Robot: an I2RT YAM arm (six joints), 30 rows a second.
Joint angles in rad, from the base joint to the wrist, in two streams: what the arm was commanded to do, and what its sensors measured. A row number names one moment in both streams.
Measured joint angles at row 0: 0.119, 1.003, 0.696, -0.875, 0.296, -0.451
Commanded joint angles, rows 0 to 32: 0.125, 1.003, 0.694, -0.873, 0.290, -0.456; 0.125, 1.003, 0.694, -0.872, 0.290, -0.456; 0.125, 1.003, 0.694, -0.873, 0.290, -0.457; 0.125, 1.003, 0.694, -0.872, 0.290, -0.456; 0.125, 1.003, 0.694, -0.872, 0.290, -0.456; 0.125, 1.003, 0.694, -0.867, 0.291, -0.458; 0.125, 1.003, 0.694, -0.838, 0.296, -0.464; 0.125, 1.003, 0.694, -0.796, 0.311, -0.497; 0.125, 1.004, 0.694, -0.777, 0.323, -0.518; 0.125, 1.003, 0.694, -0.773, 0.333, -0.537; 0.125, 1.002, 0.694, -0.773, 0.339, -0.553; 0.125, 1.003, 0.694, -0.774, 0.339, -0.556; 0.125, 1.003, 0.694, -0.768, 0.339, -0.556; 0.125, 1.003, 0.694, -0.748, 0.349, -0.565; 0.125, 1.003, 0.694, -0.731, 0.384, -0.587; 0.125, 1.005, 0.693, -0.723, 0.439, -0.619; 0.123, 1.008, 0.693, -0.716, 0.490, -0.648; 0.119, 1.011, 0.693, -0.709, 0.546, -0.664; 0.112, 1.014, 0.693, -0.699, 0.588, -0.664; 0.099, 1.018, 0.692, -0.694, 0.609, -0.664; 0.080, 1.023, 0.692, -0.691, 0.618, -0.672; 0.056, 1.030, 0.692, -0.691, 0.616, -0.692; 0.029, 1.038, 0.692, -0.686, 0.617, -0.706; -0.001, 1.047, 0.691, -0.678, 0.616, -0.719; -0.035, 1.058, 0.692, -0.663, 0.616, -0.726; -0.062, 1.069, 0.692, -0.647, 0.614, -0.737; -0.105, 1.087, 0.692, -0.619, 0.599, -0.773; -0.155, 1.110, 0.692, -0.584, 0.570, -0.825; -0.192, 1.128, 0.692, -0.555, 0.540, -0.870; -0.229, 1.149, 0.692, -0.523, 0.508, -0.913; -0.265, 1.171, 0.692, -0.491, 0.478, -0.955; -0.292, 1.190, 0.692, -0.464, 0.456, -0.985; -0.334, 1.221, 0.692, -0.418, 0.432, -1.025
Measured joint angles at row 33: -0.231, 1.149, 0.694, -0.493, 0.531, -0.842
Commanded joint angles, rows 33 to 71: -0.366, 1.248, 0.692, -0.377, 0.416, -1.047; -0.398, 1.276, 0.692, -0.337, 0.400, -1.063; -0.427, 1.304, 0.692, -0.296, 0.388, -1.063; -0.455, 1.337, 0.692, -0.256, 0.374, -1.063; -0.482, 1.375, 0.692, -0.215, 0.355, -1.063; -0.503, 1.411, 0.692, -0.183, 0.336, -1.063; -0.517, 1.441, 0.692, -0.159, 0.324, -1.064; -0.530, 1.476, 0.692, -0.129, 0.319, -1.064; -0.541, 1.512, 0.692, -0.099, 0.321, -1.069; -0.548, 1.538, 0.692, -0.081, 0.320, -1.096; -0.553, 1.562, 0.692, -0.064, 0.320, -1.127; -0.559, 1.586, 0.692, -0.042, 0.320, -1.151; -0.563, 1.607, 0.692, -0.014, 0.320, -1.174; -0.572, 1.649, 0.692, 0.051, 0.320, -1.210; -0.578, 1.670, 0.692, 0.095, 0.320, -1.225; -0.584, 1.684, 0.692, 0.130, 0.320, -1.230; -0.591, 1.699, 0.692, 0.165, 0.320, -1.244; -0.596, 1.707, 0.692, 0.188, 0.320, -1.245; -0.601, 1.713, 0.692, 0.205, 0.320, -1.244; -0.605, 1.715, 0.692, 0.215, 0.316, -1.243; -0.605, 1.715, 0.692, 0.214, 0.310, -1.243; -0.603, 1.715, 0.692, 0.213, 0.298, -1.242; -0.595, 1.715, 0.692, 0.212, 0.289, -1.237; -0.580, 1.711, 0.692, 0.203, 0.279, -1.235; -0.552, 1.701, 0.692, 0.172, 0.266, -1.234; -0.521, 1.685, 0.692, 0.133, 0.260, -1.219; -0.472, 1.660, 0.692, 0.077, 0.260, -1.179; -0.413, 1.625, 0.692, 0.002, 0.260, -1.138; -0.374, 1.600, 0.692, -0.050, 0.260, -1.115; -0.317, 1.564, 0.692, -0.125, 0.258, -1.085; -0.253, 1.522, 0.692, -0.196, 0.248, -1.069; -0.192, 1.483, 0.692, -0.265, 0.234, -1.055; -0.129, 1.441, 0.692, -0.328, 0.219, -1.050; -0.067, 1.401, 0.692, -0.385, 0.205, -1.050; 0.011, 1.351, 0.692, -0.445, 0.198, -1.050; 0.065, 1.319, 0.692, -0.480, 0.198, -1.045; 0.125, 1.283, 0.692, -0.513, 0.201, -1.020; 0.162, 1.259, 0.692, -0.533, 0.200, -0.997; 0.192, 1.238, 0.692, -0.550, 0.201, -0.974
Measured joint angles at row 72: 0.075, 1.322, 0.693, -0.504, 0.231, -1.070
